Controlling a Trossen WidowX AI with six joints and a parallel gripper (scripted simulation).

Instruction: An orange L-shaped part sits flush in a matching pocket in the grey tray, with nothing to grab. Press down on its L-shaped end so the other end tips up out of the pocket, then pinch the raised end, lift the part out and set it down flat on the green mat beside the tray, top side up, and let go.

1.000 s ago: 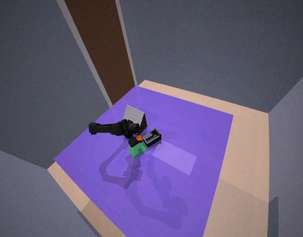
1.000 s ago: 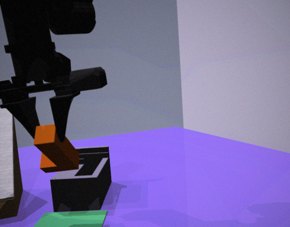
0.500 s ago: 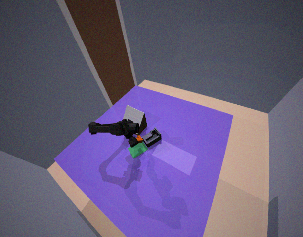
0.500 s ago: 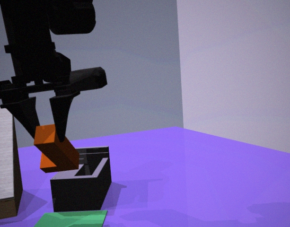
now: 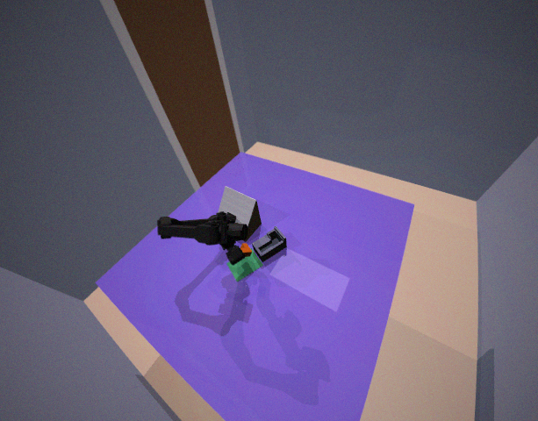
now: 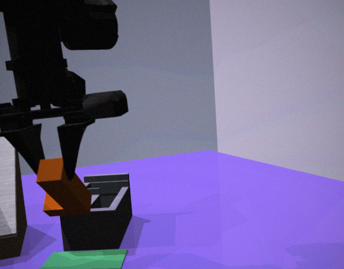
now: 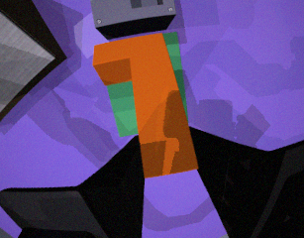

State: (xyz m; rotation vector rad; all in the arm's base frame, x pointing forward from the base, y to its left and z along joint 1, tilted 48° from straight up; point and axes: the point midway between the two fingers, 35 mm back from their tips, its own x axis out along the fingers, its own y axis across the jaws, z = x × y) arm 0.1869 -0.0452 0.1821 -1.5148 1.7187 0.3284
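Right now the green mat is 1 cm ahead of my gripper tip, 2 cm to the left of it and 16 cm below it. From my gripper tip the other things lie so: orange L-shaped part: 4 cm to the left, 3 cm below.
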